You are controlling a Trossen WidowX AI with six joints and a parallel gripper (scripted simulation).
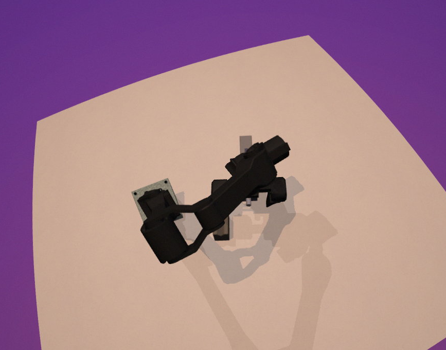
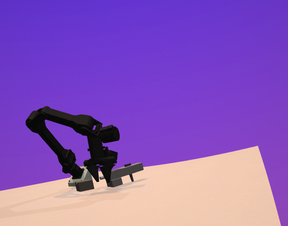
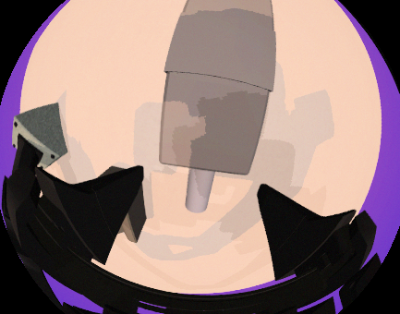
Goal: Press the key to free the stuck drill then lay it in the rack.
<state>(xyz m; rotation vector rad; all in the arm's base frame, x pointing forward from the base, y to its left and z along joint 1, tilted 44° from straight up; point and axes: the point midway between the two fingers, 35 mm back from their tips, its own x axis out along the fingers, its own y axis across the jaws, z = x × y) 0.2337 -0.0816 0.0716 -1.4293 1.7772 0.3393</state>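
Right now the drill is 50 mm to the left of my gripper tip, 20 mm ahead of it and 20 mm above it. Round my gripper tip: rack block: 90 mm behind, 20 mm to the right, 10 mm below; housing: 110 mm to the left, 40 mm ahead, 20 mm above; key: 130 mm to the left, 60 mm ahead, 20 mm above.
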